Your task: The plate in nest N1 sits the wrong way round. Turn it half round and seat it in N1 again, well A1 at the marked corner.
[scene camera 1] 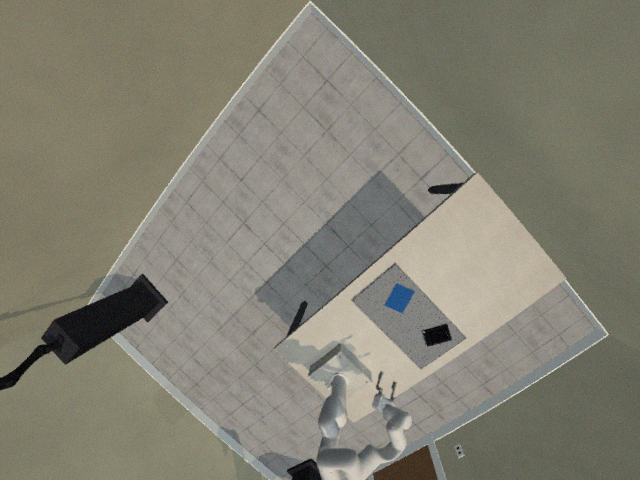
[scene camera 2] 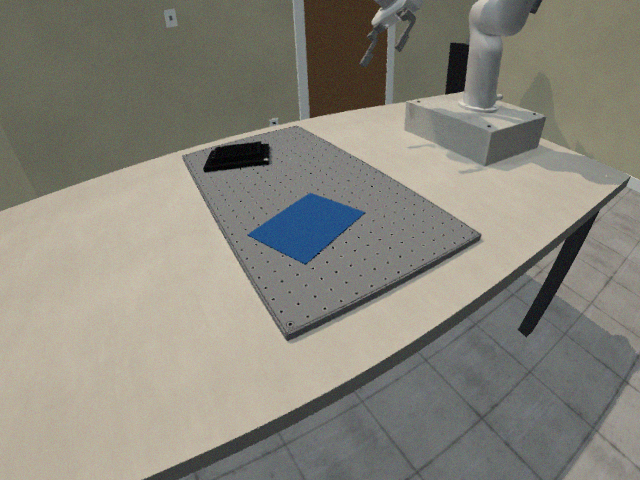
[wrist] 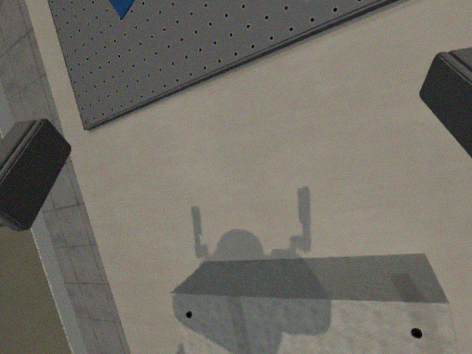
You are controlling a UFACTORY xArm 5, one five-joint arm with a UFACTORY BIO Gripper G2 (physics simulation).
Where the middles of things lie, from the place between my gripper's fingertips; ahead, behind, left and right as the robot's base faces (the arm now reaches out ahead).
Scene:
I see the black well plate (scene camera 2: 247, 151) 350 mm ahead of my hand, 110 mm to the right of it and 210 mm below it. Round my hand: flat blue square (scene camera 2: 301, 231) 320 mm ahead, 250 mm to the left, 230 mm below.

